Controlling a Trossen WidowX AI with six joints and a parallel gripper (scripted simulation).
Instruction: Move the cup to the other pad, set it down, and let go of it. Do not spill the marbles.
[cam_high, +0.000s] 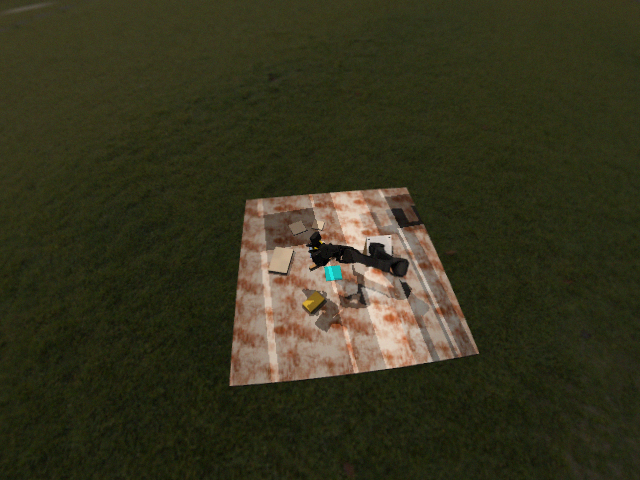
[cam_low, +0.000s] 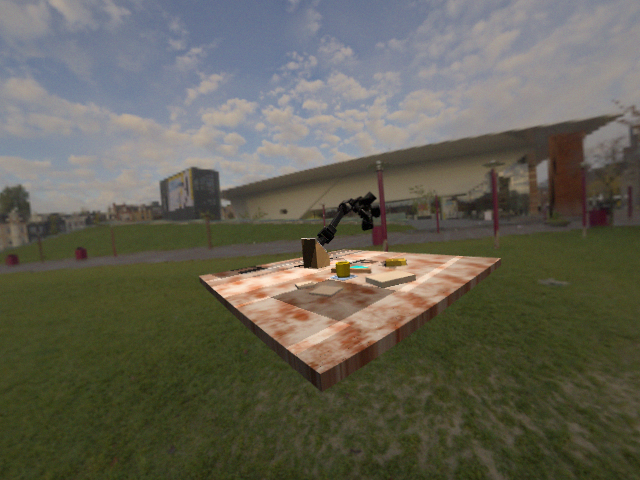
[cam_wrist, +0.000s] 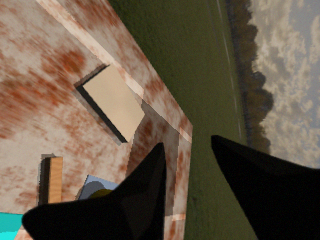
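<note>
The yellow cup lies 230 mm below my gripper tip, 170 mm to the right of it and 60 mm behind it. From my gripper tip the other things lie so: thin orange stick: 270 mm below, 100 mm behind, 80 mm to the right; teal pad: 280 mm below, 150 mm behind, 10 mm to the left; light blue pad: 280 mm below, 160 mm to the right, 50 mm behind.
</note>
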